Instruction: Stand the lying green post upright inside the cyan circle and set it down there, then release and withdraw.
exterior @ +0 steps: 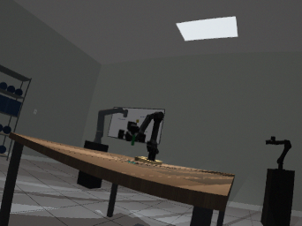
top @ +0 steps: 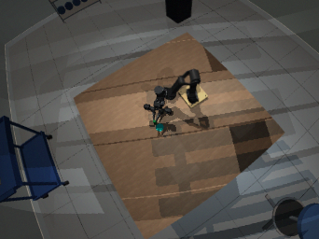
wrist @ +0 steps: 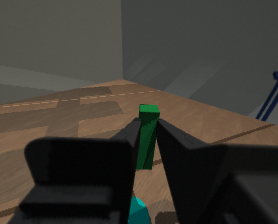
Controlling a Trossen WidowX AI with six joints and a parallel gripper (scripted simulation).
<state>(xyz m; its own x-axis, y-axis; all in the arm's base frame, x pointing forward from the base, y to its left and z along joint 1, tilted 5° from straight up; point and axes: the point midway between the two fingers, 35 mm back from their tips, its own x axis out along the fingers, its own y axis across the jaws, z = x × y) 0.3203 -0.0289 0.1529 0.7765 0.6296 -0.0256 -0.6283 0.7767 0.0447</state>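
The cyan circle is 20 mm behind my gripper tip, 10 mm to the left of it and 160 mm below it. The rest, counted from my gripper tip: green post 20 mm below.
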